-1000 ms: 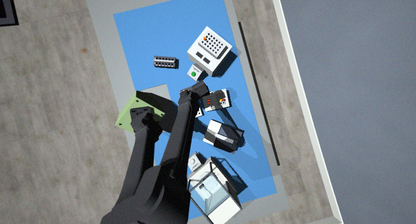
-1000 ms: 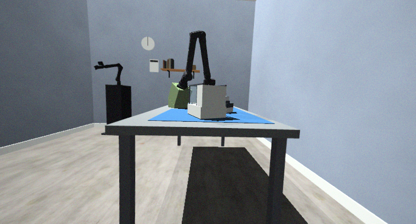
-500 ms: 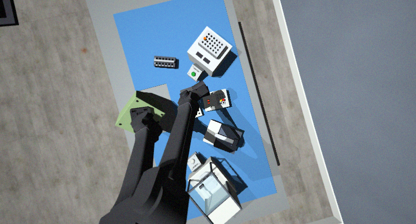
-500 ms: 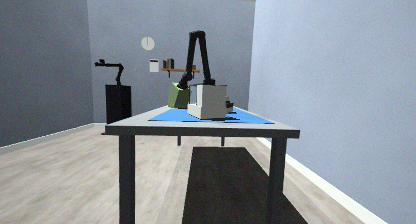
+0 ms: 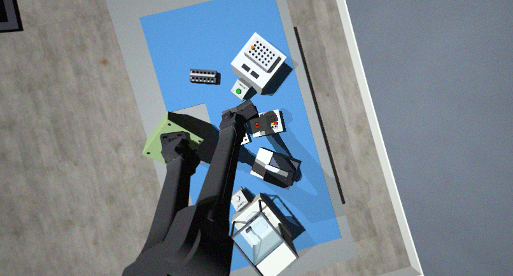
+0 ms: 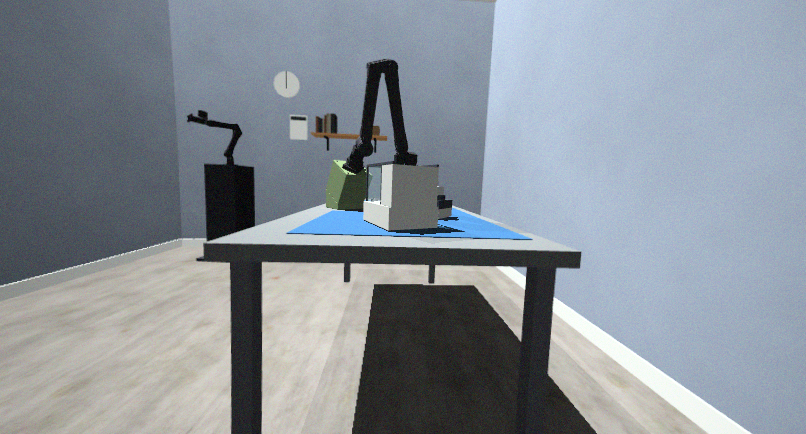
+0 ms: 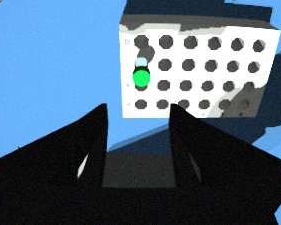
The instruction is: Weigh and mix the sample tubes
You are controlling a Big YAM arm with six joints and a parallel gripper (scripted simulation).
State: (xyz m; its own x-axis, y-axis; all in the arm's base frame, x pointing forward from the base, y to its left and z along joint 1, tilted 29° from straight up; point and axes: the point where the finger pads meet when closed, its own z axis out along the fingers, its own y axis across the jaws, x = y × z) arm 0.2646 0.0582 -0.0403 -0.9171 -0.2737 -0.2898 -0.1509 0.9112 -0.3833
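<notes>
The white rack RK is 50 mm to the right of my hand and 90 mm below it. Round my hand: dry block DB (150 mm ahead, 30 mm to the right, 80 mm below); then mixer's green start key (40 mm ahead, 150 mm to the left, 40 mm below); then spectrophotometer SP (150 mm ahead, 260 mm to the right, 40 mm below).
</notes>
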